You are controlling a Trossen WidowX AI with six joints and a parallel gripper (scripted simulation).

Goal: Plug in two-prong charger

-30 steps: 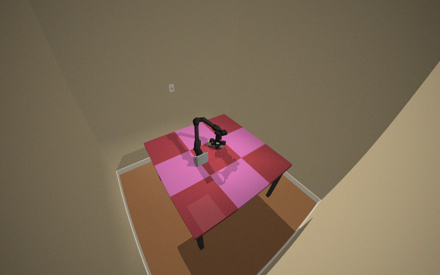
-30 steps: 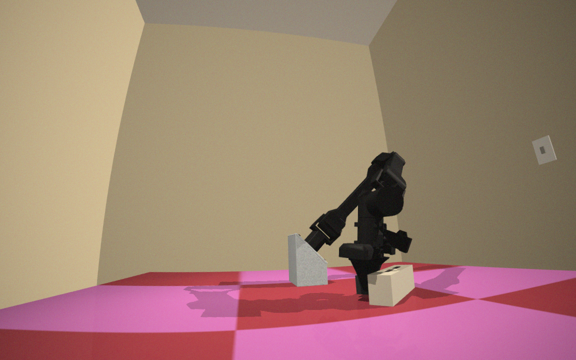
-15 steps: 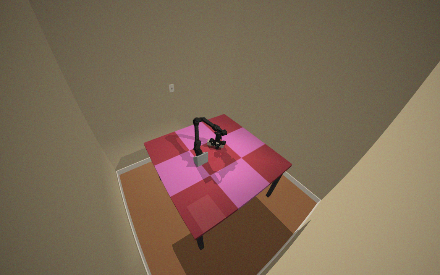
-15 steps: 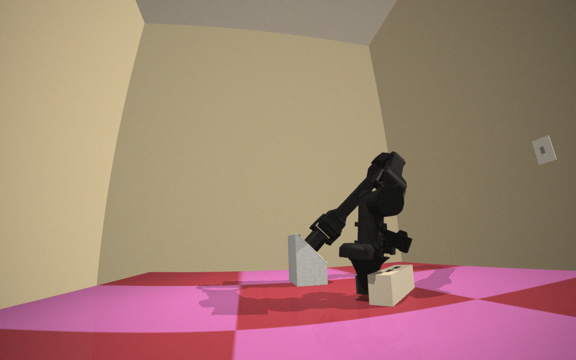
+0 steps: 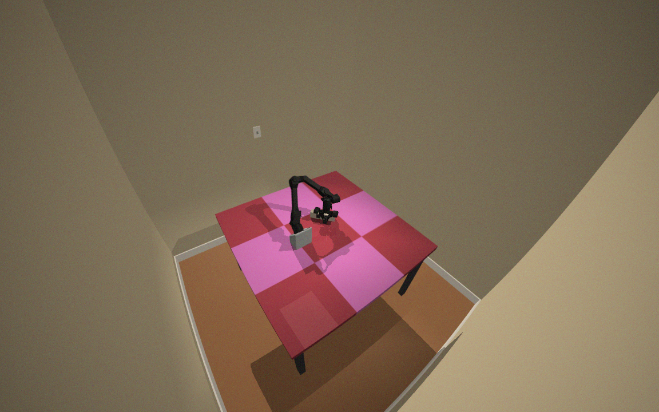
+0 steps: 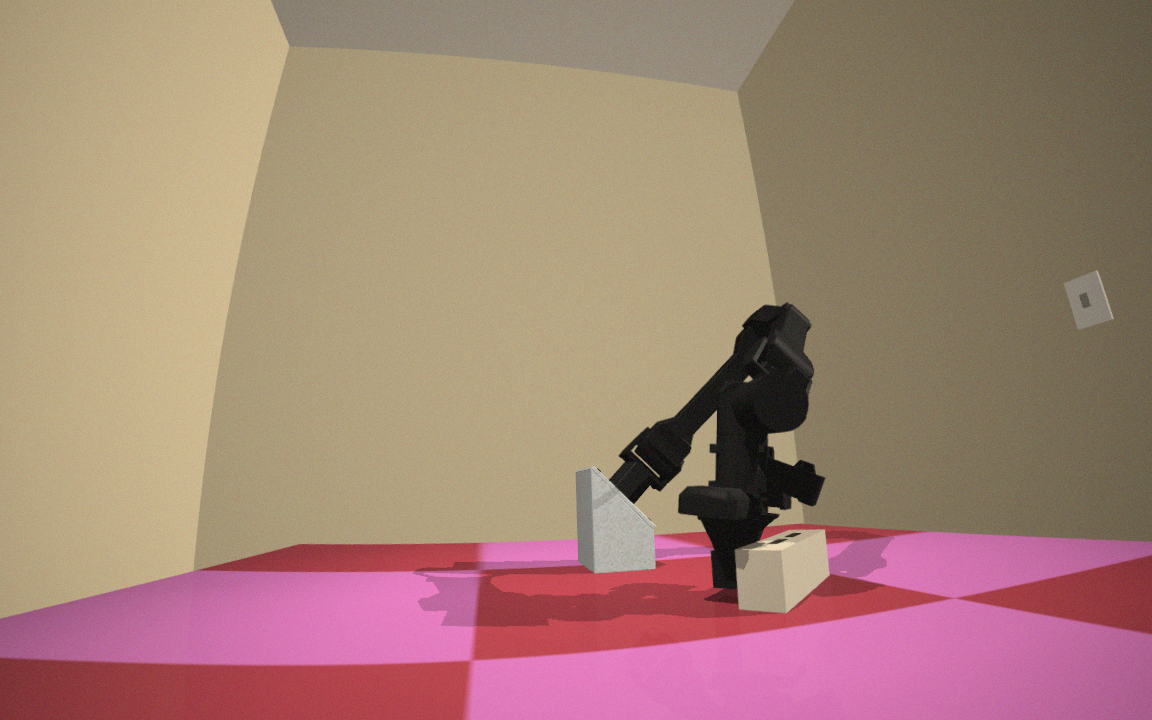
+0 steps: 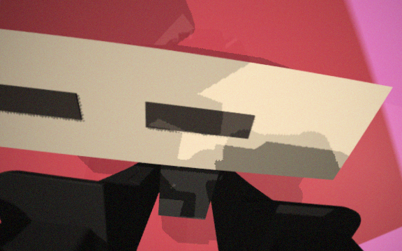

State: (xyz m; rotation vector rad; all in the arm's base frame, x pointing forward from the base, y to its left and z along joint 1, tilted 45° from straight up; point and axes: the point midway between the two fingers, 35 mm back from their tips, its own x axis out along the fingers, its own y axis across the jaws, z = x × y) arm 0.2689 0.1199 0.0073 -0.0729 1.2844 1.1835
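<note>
The two-prong charger is 10 mm to the left of my gripper tip, 10 mm ahead of it and 10 mm above it.
</note>
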